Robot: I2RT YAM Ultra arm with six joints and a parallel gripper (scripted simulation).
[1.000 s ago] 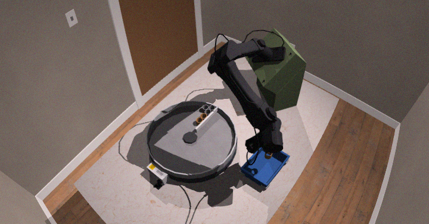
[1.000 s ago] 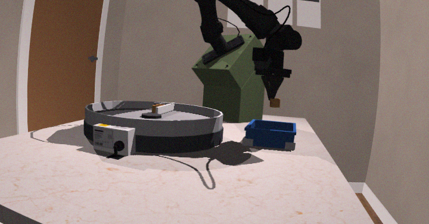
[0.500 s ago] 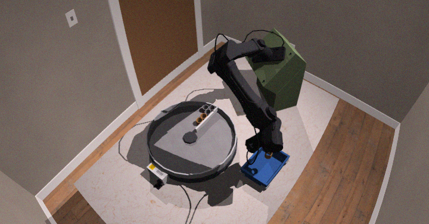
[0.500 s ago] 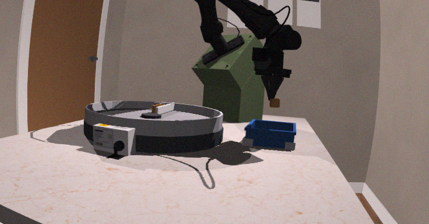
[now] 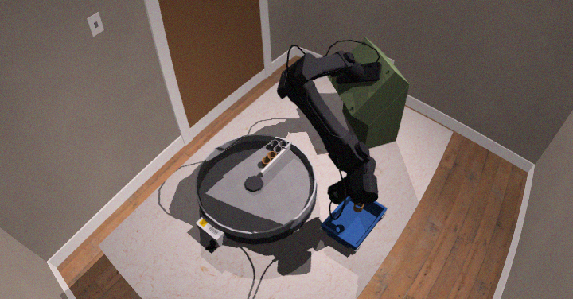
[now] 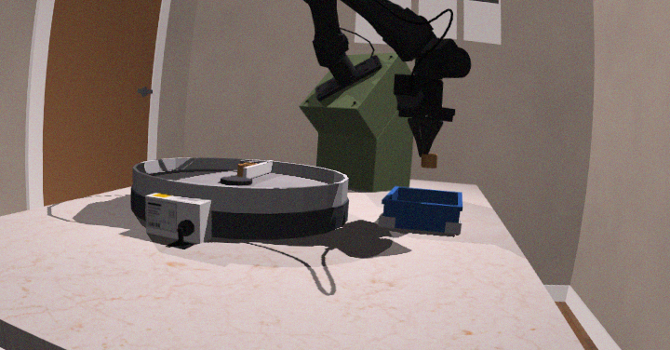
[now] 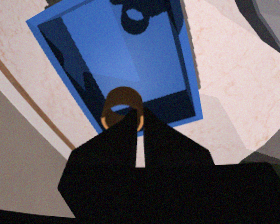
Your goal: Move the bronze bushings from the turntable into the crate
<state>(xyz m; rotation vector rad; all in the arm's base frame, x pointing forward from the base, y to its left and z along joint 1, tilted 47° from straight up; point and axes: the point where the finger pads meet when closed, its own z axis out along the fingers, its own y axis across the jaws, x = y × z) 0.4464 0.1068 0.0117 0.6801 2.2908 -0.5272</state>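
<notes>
Right now the blue crate is 10 mm ahead of my hand, 10 mm to the left of it and 110 mm below it. The rest, counted from my hand: grey turntable 30 mm behind, 350 mm to the right, 80 mm below.
</notes>
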